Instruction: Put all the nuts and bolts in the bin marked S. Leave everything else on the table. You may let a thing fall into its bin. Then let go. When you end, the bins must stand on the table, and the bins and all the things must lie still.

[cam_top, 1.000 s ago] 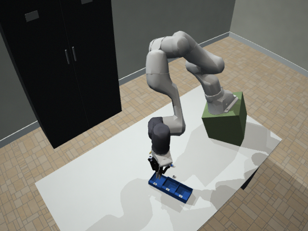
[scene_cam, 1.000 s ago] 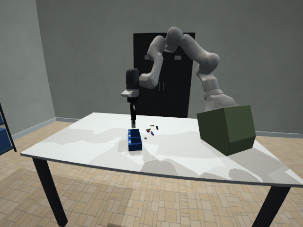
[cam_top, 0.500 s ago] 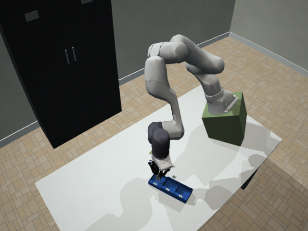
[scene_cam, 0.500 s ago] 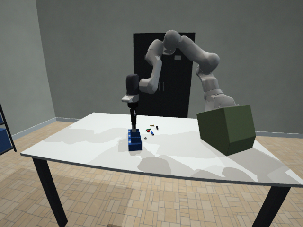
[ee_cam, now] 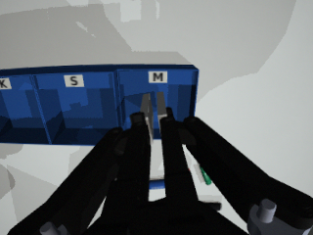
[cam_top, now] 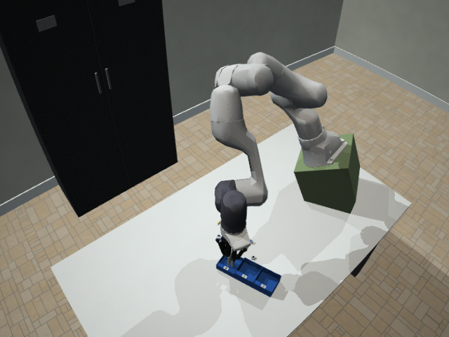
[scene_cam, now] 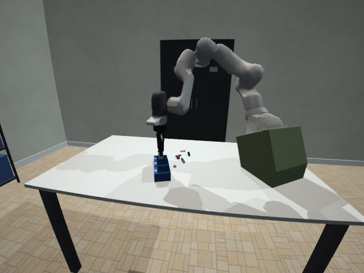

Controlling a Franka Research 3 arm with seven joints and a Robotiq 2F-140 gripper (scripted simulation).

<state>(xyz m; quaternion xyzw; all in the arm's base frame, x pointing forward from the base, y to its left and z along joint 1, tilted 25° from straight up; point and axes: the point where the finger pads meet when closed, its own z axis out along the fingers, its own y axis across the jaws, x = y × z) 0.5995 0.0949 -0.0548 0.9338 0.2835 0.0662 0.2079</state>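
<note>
My gripper is now 8 cm to the right of the blue bin, 3 cm past it and 3 cm above it. The rest, counted from my hand: grey nut (10 cm behind, 5 cm below, 3 cm to the left); blue piece (13 cm behind, 6 cm to the right, 4 cm below); red piece (9 cm to the right, 9 cm behind, 4 cm below).
</note>
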